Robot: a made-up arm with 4 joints.
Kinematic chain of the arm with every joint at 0, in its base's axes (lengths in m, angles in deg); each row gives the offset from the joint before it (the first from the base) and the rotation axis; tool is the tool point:
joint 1: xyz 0 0 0.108 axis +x
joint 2: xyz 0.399 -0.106 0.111 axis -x
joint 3: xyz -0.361 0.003 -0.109 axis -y
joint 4: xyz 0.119 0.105 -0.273 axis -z
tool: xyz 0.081 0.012 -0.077
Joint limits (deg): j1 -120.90..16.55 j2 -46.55..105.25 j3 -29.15..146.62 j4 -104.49..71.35
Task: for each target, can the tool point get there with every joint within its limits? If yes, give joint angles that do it. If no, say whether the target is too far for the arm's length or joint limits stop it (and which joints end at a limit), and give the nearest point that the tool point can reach.
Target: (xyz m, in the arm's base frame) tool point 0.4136 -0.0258 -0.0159
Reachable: yes | joints -108.07 -20.24 57.42 -59.48
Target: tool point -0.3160 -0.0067 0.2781
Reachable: no: joint limits stop it (at a limit: joint 1, joint 3, joint 4) | nearest point -0.0564 -0.2218 0.4654 | short by 0.386 m
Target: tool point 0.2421 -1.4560 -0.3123
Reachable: no: too far | nearest point 0.1024 -0.6235 0.0002 | short by 0.900 m
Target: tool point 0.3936 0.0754 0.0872
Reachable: yes | joints -44.16 23.69 87.34 -75.06
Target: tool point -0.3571 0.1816 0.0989
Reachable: no: joint limits stop it (at a limit: joint 1, joint 3, joint 4) | nearest point -0.0564 0.3422 0.0554 | short by 0.344 m
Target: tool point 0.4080 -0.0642 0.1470
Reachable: yes | joints -0.67 90.48 83.35 34.20
